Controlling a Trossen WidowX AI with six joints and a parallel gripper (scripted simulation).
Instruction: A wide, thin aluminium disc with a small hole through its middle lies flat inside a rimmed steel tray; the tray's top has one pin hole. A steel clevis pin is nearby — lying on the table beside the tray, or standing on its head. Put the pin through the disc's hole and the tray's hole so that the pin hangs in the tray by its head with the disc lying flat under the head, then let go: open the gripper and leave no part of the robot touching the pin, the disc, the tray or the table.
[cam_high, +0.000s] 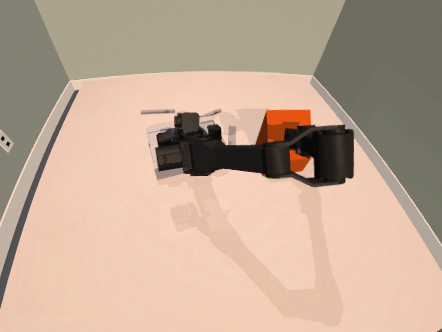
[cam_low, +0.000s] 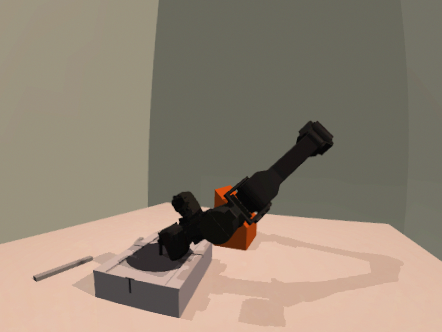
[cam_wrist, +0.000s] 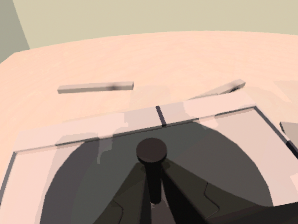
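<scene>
Right now my gripper tip is 1 cm to the right of the steel tray and 5 cm above it. The rest, counted from my gripper tip: steel clevis pin (1 cm below); then thin grey bar (12 cm ahead, 21 cm to the right, 8 cm below); then dark flat disc (3 cm below).
</scene>
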